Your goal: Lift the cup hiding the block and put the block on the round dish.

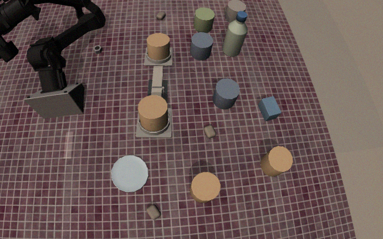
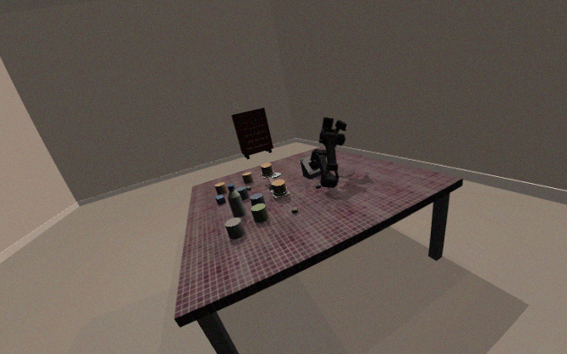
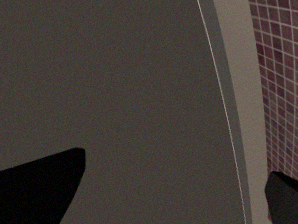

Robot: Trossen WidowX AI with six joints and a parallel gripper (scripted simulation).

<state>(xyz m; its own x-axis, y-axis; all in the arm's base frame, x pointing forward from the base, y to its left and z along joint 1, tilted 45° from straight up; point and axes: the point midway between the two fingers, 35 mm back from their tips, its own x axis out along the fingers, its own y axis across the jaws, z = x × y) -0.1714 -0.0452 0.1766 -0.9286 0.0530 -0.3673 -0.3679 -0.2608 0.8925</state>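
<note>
Right now my gripper tip is 52 cm short of the grey block, 1 cm to the right of it and 18 cm above it. From my gripper tip the other things lie so: green cylinder 70 cm ahead, 16 cm to the left, 19 cm below; then nut 32 cm ahead, 9 cm to the left, 21 cm below; then round pale dish 39 cm ahead, 35 cm to the right, 22 cm below.
</note>
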